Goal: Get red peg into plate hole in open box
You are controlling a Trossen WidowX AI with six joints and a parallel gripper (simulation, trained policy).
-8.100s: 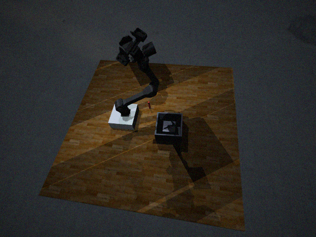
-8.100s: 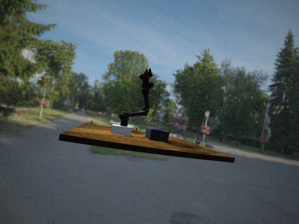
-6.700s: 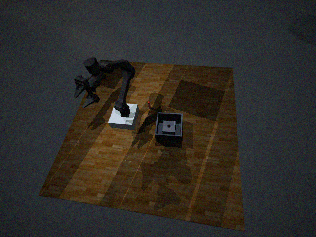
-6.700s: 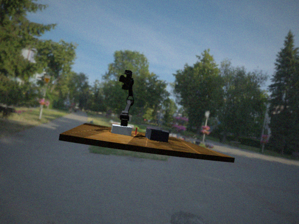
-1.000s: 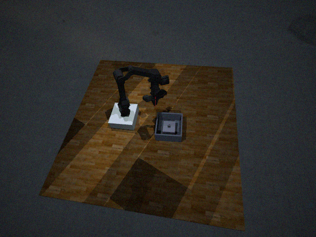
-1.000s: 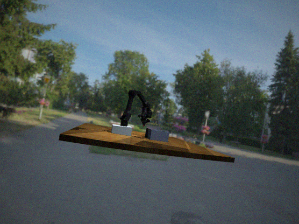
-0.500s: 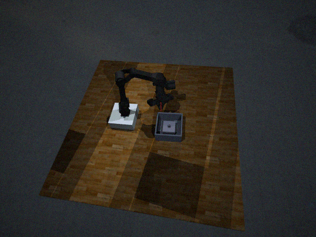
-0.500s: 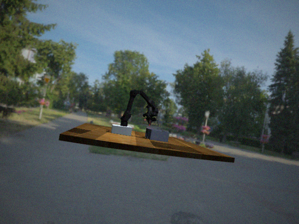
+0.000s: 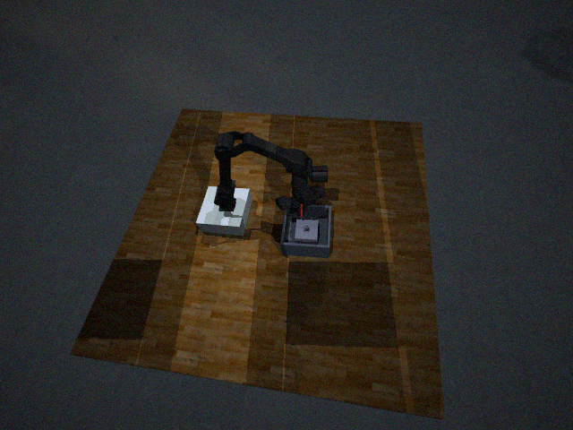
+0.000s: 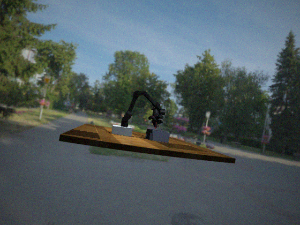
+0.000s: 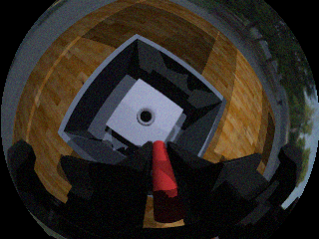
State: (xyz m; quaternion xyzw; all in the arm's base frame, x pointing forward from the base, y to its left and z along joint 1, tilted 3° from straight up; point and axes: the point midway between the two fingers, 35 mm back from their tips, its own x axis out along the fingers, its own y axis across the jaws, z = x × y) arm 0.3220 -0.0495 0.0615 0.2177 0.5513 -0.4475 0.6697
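My gripper tip is 10 mm to the right of the red peg and 30 mm below it. Also, from my gripper tip: light plate (20 mm ahead, 30 mm to the right, 80 mm below); then grey box (20 mm ahead, 30 mm to the right, 100 mm below).
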